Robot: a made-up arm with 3 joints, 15 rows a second.
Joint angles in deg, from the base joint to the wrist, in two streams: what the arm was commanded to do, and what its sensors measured. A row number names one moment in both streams.
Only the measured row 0 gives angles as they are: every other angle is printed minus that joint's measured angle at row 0.
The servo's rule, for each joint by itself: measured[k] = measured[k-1] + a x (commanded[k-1-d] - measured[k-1]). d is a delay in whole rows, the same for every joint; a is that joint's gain. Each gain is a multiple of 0.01, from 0.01 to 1. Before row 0 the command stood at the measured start. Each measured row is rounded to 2 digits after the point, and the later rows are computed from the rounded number. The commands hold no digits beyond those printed.
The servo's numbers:
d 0
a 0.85 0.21 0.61
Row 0, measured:
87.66, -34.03, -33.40
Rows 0 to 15, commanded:
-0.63, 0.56, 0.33
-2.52, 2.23, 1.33
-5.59, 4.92, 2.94
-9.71, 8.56, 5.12
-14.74, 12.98, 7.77
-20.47, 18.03, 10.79
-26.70, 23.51, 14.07
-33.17, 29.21, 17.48
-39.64, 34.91, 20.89
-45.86, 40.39, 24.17
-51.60, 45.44, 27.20
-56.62, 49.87, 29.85
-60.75, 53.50, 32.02
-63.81, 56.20, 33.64
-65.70, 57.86, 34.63
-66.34, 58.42, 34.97
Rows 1 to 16, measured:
-0.54, 0.12, 0.20
-2.22, 0.56, 0.89
-5.08, 1.48, 2.14
-9.02, 2.97, 3.96
-13.88, 5.07, 6.28
-19.48, 7.79, 9.03
-25.62, 11.09, 12.10
-32.04, 14.90, 15.38
-38.50, 19.10, 18.74
-44.76, 23.57, 22.05
-50.57, 28.16, 25.19
-55.71, 32.72, 28.03
-59.99, 37.08, 30.46
-63.24, 41.10, 32.40
-65.33, 44.62, 33.76
-66.19, 47.52, 34.50

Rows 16 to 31, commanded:
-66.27, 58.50, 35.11
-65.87, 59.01, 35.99
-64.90, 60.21, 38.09
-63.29, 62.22, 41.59
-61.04, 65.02, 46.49
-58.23, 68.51, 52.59
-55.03, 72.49, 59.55
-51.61, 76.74, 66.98
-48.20, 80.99, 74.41
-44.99, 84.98, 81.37
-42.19, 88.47, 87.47
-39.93, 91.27, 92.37
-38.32, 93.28, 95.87
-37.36, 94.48, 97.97
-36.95, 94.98, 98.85
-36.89, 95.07, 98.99
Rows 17 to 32, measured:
-66.26, 49.83, 34.87
-65.93, 51.76, 35.55
-65.05, 53.53, 37.10
-63.55, 55.35, 39.84
-61.42, 57.38, 43.90
-58.71, 59.72, 49.20
-55.58, 62.40, 55.51
-52.21, 65.41, 62.51
-48.80, 68.68, 69.77
-45.56, 72.10, 76.85
-42.70, 75.54, 83.33
-40.35, 78.84, 88.84
-38.62, 81.87, 93.13
-37.55, 84.52, 96.08
-37.04, 86.72, 97.77
-36.91, 88.47, 98.51

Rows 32 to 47, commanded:
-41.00, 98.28, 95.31
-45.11, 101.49, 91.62
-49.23, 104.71, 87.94
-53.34, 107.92, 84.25
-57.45, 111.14, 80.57
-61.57, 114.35, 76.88
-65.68, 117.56, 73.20
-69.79, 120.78, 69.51
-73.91, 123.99, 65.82
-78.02, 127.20, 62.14
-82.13, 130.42, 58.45
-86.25, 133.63, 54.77
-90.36, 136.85, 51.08
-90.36, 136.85, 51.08
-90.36, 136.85, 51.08
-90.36, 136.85, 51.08
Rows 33 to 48, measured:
-40.39, 90.53, 96.56
-44.40, 92.83, 93.55
-48.51, 95.32, 90.13
-52.62, 97.97, 86.54
-56.73, 100.74, 82.90
-60.84, 103.60, 79.23
-64.95, 106.53, 75.55
-69.06, 109.52, 71.87
-73.18, 112.56, 68.18
-77.29, 115.63, 64.50
-81.40, 118.74, 60.81
-85.52, 121.87, 57.13
-89.63, 125.02, 53.44
-90.25, 127.50, 52.00
-90.34, 129.46, 51.44
-90.36, 131.01, 51.22

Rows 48 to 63, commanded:
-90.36, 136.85, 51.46
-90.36, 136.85, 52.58
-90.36, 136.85, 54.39
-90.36, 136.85, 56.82
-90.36, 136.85, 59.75
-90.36, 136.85, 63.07
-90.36, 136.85, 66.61
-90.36, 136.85, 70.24
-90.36, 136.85, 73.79
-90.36, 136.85, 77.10
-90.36, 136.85, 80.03
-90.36, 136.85, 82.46
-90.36, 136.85, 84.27
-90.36, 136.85, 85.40
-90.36, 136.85, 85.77
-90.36, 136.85, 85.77
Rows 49 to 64, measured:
-90.36, 132.24, 51.37
-90.36, 133.21, 52.11
-90.36, 133.97, 53.50
-90.36, 134.57, 55.53
-90.36, 135.05, 58.10
-90.36, 135.43, 61.13
-90.36, 135.73, 64.47
-90.36, 135.97, 67.99
-90.36, 136.15, 71.53
-90.36, 136.30, 74.93
-90.36, 136.42, 78.04
-90.36, 136.51, 80.74
-90.36, 136.58, 82.89
-90.36, 136.64, 84.42
-90.36, 136.68, 85.24
-90.36, 136.72, 85.56

